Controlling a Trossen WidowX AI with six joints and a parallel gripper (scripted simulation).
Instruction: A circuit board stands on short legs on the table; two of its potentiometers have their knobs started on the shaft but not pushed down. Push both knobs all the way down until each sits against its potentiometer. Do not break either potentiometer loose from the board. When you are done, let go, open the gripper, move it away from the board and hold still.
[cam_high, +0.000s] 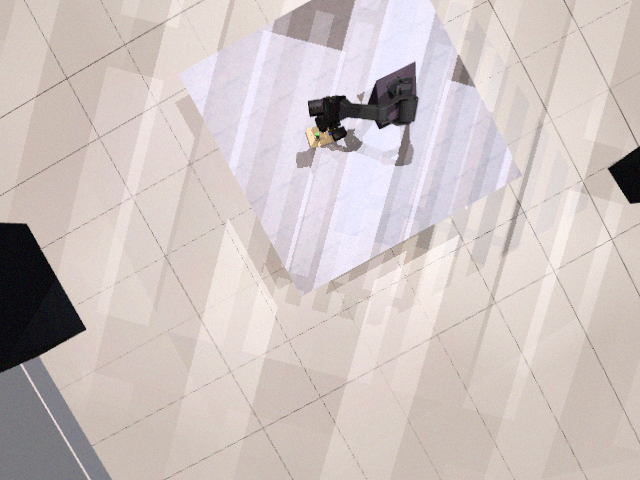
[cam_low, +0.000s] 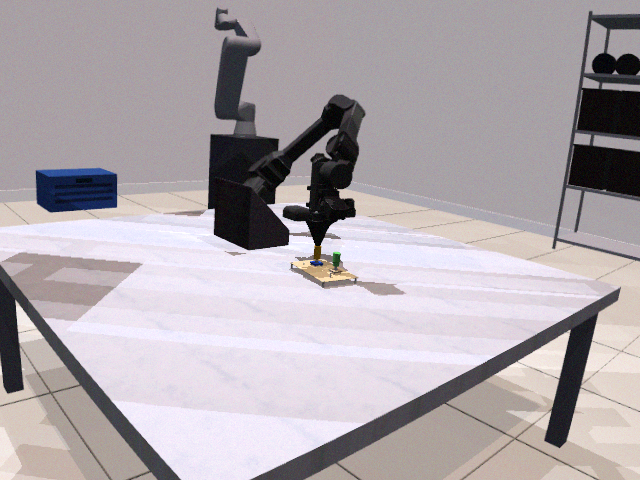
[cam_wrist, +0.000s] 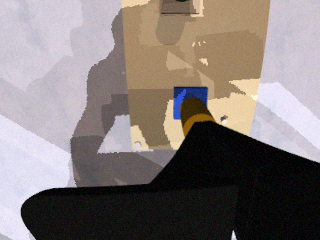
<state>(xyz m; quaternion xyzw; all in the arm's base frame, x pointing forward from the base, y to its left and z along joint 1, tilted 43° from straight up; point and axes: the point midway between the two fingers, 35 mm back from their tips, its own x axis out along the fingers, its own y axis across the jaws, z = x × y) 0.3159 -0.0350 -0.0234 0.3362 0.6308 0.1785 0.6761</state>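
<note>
Now: gripper tip 2 cm above the orange-brown knob. From my gripper tip the other things lie so: green knob: 7 cm ahead, 1 cm to the right, 1 cm below.
</note>
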